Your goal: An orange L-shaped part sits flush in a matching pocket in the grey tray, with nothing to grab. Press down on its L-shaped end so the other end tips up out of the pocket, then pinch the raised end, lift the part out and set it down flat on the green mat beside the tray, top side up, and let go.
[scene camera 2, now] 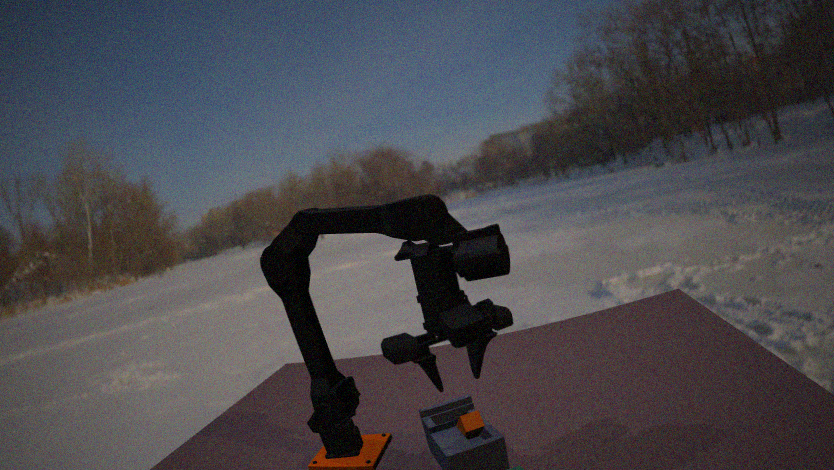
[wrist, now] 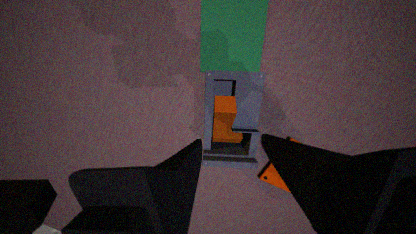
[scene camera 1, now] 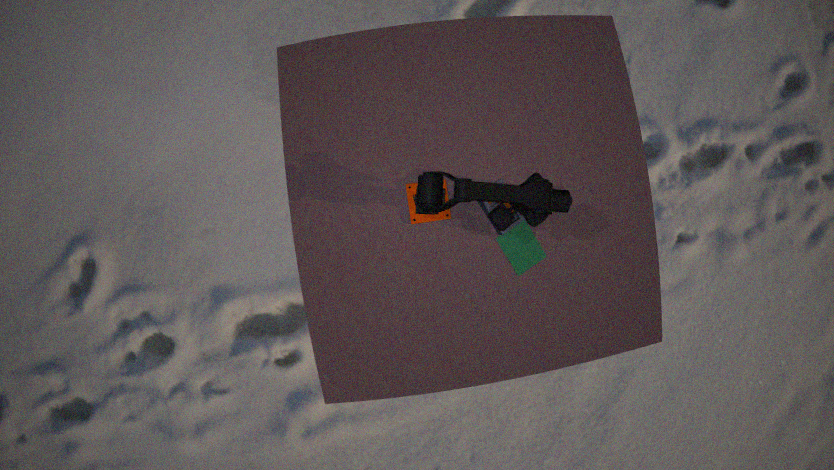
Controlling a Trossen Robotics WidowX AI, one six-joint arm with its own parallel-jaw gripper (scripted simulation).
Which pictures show my gripper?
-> Scene camera 2, the wrist view and scene camera 1: all of them.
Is my gripper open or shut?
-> Open.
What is my gripper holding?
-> Nothing.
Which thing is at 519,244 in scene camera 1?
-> A green mat.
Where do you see an orange L-shaped part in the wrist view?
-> At 225,110
